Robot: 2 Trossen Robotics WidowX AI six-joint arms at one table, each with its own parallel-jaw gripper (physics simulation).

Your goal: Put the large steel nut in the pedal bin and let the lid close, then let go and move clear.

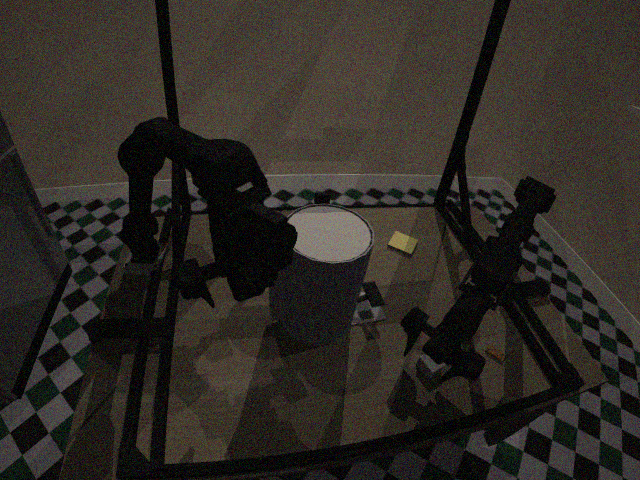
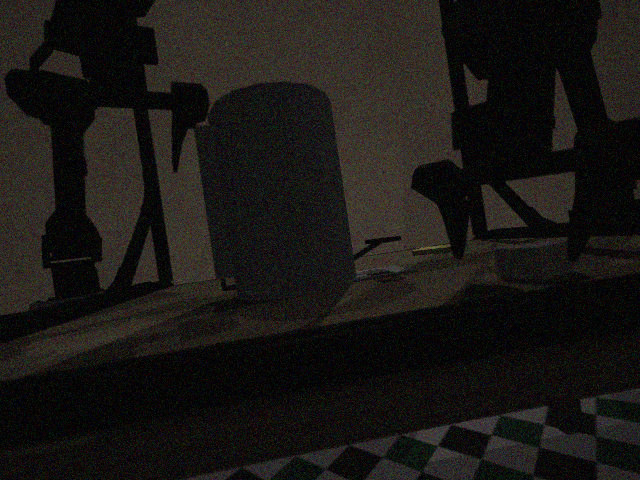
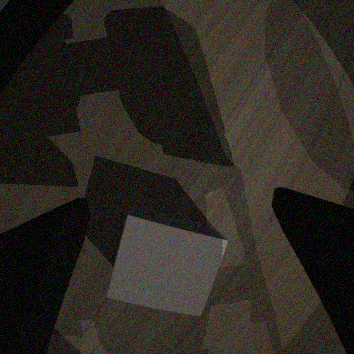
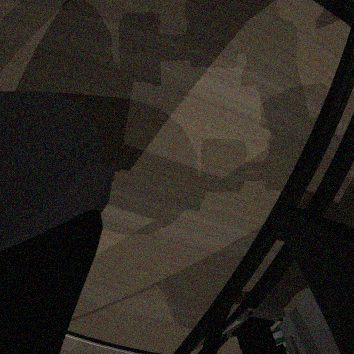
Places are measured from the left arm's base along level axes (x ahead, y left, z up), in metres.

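Pixels of known places: left gripper, fingertip midpoint: [image 1: 421, 369] [image 2: 508, 259] [image 3: 182, 202]; right gripper, fingertip midpoint: [image 2: 132, 173] [image 4: 192, 217]; right arm's base, link origin: [image 1: 145, 254] [image 2: 77, 295] [image 4: 252, 327].
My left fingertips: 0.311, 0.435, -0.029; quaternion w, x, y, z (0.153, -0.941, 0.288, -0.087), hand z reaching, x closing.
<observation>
Ahead of a thing's pixels: the offset from my left fingertips to its top centre, as dx, dy, dz. "*": to the spot under its first point.
The pedal bin @(+0.241, -0.117, +0.234) [image 1: 320, 304] [image 2: 273, 196] [image 4: 45, 160] stands upright, a grey-blue cylinder with its pale lid @(+0.221, -0.125, +0.235) [image 1: 330, 232] down. A pale grey block-like thing, apparently the large steel nut @(-0.024, -0.018, +0.009) [image 1: 436, 365] [image 2: 532, 262] [image 3: 165, 267], rests on the table outside the bin; no hole can be made out. My left gripper [image 1: 436, 360] [image 2: 516, 257] [image 3: 182, 202] is open and empty, low over the nut, with its fingers apart on either side. My right gripper [image 1: 227, 302] [image 4: 192, 217] is open and empty, raised close beside the bin.
A yellow block @(+0.022, -0.424, -0.008) [image 1: 403, 242] [image 2: 431, 250] lies behind, to the right of the bin. A dark pedal-like part @(* +0.114, -0.130, +0.030) [image 2: 382, 240] sticks out at the bin's right. A small orange thing @(-0.200, -0.071, -0.011) [image 1: 494, 353] lies right of my left gripper. Dark frame posts [image 1: 475, 87] stand around the table.
</observation>
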